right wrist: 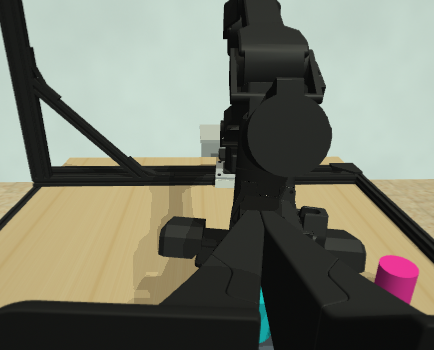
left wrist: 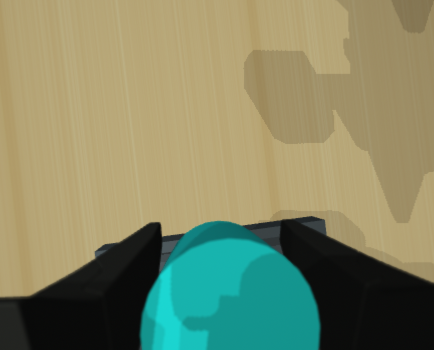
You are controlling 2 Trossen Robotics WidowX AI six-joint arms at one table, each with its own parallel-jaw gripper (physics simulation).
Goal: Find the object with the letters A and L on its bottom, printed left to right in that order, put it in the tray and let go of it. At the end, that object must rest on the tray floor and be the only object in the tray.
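Frame: origin at the left arm's base, x right, y ahead, z up, level; metres.
Seen in the pictures: left gripper, fingertip midpoint: (left wrist: 221, 231); right gripper, fingertip midpoint: (right wrist: 258, 224).
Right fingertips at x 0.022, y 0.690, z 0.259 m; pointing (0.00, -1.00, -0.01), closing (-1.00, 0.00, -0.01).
Observation:
Pixels of each thing's top centre, then the offset from my right fingertips to it. "spot": a spot on its surface instead. Level surfaces: height alone.
- cyan cylinder at its top centre: (left wrist: 237, 338) (right wrist: 253, 282) dx -0.022, dy -0.194, dz -0.182 m
- dark grey tray at a spot on its surface: (left wrist: 312, 227) spot: dx +0.038, dy -0.182, dz -0.268 m
- pink cylinder at its top centre: (right wrist: 398, 266) dx -0.222, dy -0.296, dz -0.233 m
- wooden table at its surface level: dz -0.286 m
My left gripper (left wrist: 221, 231) is shut on a cyan cylinder (left wrist: 230, 295) (right wrist: 263, 322). The cylinder is in front of the dark grey tray (left wrist: 312, 227) in the left wrist view, over or inside it; whether it touches the tray floor is hidden. Its bottom and any letters on it do not show. Part of the tray's far rim shows behind the fingers. My right gripper (right wrist: 258, 224) is shut and empty, and its fingers hide most of the cylinder in the right wrist view. A pink cylinder (right wrist: 396, 280) stands on the table at the right of that view.
The left arm (right wrist: 287, 135) rises in the middle of the right wrist view, beyond the right gripper's fingertips. A black frame bar (right wrist: 125, 176) runs along the table's far edge, with an upright post (right wrist: 25, 100) and a diagonal brace at the left. Arm shadows fall across the wooden table (left wrist: 125, 125).

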